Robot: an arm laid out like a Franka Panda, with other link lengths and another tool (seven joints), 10 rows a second.
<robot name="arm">
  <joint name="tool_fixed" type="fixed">
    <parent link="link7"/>
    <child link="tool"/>
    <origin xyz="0.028 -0.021 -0.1" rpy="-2.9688 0 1.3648"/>
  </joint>
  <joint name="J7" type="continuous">
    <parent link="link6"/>
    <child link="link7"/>
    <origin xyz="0.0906 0 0" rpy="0 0 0"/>
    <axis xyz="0 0 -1"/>
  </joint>
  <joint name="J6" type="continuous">
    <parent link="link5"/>
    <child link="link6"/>
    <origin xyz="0 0 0" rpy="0 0 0"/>
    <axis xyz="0 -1 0"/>
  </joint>
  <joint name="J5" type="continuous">
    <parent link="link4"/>
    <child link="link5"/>
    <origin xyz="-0.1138 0 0.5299" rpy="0 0 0"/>
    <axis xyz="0 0 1"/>
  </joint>
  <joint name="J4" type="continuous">
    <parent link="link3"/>
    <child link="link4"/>
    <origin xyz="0.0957 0 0" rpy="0 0 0"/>
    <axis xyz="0 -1 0"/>
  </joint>
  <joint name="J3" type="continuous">
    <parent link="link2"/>
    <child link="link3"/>
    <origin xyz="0 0 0.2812" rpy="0 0 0"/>
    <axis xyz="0 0 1"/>
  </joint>
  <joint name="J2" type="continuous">
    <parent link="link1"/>
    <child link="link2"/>
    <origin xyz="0 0 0" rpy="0 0 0"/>
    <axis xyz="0 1 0"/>
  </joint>
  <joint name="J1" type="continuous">
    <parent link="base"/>
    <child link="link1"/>
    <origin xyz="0 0 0.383" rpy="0 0 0"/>
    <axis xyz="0 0 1"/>
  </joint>
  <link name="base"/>
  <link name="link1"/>
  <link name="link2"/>
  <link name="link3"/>
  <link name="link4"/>
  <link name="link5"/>
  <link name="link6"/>
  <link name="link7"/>
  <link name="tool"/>
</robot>
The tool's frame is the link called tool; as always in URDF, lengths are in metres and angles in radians. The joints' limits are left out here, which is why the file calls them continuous.
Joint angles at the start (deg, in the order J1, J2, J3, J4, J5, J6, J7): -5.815, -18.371, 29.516, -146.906, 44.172, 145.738, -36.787
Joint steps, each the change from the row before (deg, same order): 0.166, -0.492, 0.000, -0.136, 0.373, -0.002, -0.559; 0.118, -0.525, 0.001, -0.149, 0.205, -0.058, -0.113; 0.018, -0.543, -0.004, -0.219, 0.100, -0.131, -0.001; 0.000, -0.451, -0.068, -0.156, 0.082, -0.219, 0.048; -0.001, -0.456, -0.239, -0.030, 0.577, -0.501, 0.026; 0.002, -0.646, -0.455, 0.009, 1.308, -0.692, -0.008; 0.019, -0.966, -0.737, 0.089, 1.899, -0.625, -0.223; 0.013, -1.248, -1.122, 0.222, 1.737, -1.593, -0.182
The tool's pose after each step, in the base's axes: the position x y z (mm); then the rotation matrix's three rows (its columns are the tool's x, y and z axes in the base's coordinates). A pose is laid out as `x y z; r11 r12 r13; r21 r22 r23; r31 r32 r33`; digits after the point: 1 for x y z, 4 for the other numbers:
594.0 205.1 354.4; -0.3083 0.9479 0.0802; 0.9034 0.2654 0.3367; 0.2979 0.1763 -0.9382
593.1 205.7 357.9; -0.3115 0.9464 0.0852; 0.9028 0.2668 0.3372; 0.2964 0.1819 -0.9376
592.1 205.1 360.6; -0.3121 0.9459 0.0887; 0.9032 0.2664 0.3365; 0.2946 0.1851 -0.9375
591.5 204.0 363.0; -0.3110 0.9461 0.0905; 0.9036 0.2648 0.3367; 0.2945 0.1865 -0.9373
591.7 201.7 366.3; -0.3039 0.9484 0.0907; 0.9030 0.2564 0.3447; 0.3037 0.1866 -0.9343
592.5 197.4 371.5; -0.2883 0.9530 0.0933; 0.9013 0.2372 0.3626; 0.3234 0.1886 -0.9273
594.4 190.6 381.4; -0.2691 0.9572 0.1062; 0.8976 0.2093 0.3879; 0.3491 0.1997 -0.9156
596.6 182.1 394.2; -0.2518 0.9613 0.1121; 0.8898 0.1844 0.4174; 0.3806 0.2048 -0.9018

